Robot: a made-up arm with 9 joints. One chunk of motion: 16 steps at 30 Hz.
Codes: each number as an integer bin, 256 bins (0 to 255) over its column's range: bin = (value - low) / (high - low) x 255, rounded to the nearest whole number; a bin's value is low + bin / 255 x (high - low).
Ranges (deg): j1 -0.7..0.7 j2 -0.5..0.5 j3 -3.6..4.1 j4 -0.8..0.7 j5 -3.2..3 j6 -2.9..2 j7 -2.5..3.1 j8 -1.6..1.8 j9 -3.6..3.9
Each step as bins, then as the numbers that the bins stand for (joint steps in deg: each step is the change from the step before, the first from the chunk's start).
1 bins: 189 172 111 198 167 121 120 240 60
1 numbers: 0.338 0.175 -0.248 0.365 0.860 -0.575 0.135 1.600 -1.835
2 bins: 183 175 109 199 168 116 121 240 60
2 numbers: 0.305 0.186 -0.309 0.371 0.885 -0.671 0.157 1.600 -1.835
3 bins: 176 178 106 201 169 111 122 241 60
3 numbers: 0.266 0.198 -0.399 0.382 0.909 -0.767 0.179 1.613 -1.835
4 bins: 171 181 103 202 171 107 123 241 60
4 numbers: 0.239 0.210 -0.490 0.388 0.958 -0.844 0.201 1.613 -1.835
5 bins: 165 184 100 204 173 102 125 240 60
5 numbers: 0.206 0.222 -0.580 0.400 1.006 -0.940 0.245 1.600 -1.835
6 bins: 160 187 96 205 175 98 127 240 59
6 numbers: 0.178 0.233 -0.701 0.406 1.055 -1.017 0.289 1.600 -1.865
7 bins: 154 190 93 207 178 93 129 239 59
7 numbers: 0.145 0.245 -0.792 0.418 1.128 -1.113 0.333 1.587 -1.865
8 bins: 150 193 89 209 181 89 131 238 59
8 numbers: 0.124 0.257 -0.913 0.429 1.201 -1.190 0.377 1.573 -1.865
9 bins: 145 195 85 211 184 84 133 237 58
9 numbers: 0.096 0.265 -1.033 0.441 1.274 -1.286 0.421 1.560 -1.894
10 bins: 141 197 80 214 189 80 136 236 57
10 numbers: 0.074 0.273 -1.184 0.459 1.395 -1.363 0.487 1.547 -1.924
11 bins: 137 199 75 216 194 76 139 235 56
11 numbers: 0.052 0.280 -1.335 0.471 1.517 -1.440 0.553 1.533 -1.953
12 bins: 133 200 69 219 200 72 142 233 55
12 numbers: 0.030 0.284 -1.516 0.488 1.663 -1.516 0.618 1.507 -1.982
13 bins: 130 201 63 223 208 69 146 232 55
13 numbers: 0.014 0.288 -1.698 0.512 1.857 -1.574 0.706 1.493 -1.982
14 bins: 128 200 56 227 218 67 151 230 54
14 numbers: 0.003 0.284 -1.909 0.535 2.100 -1.613 0.816 1.467 -2.012
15 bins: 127 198 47 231 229 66 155 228 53
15 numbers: -0.003 0.276 -2.181 0.559 2.368 -1.632 0.904 1.440 -2.041
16 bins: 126 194 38 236 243 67 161 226 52
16 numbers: -0.008 0.261 -2.453 0.588 2.708 -1.613 1.036 1.413 -2.071
